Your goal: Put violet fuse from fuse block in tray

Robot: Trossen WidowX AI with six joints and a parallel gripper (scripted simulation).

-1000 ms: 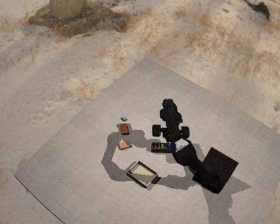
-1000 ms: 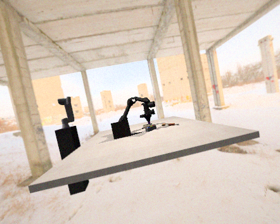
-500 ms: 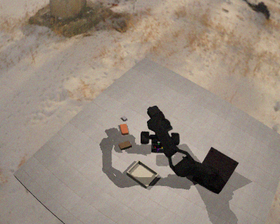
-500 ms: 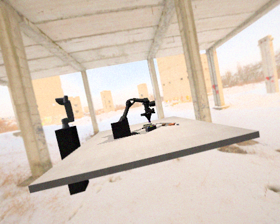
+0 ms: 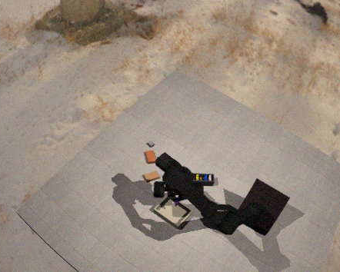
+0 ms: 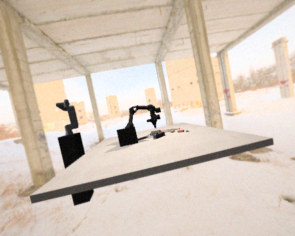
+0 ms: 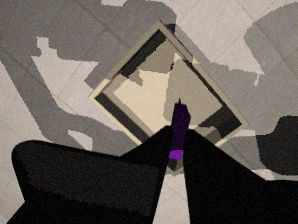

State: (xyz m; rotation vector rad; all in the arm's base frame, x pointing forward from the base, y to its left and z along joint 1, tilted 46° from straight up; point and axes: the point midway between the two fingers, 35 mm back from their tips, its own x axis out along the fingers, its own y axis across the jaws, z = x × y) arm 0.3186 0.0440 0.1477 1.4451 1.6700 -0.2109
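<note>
Right now the violet fuse is 1 cm below my gripper tip. Also, from my gripper tip: tray (1 cm to the left, 9 cm below); grey cube (27 cm ahead, 25 cm to the right, 9 cm below).
</note>
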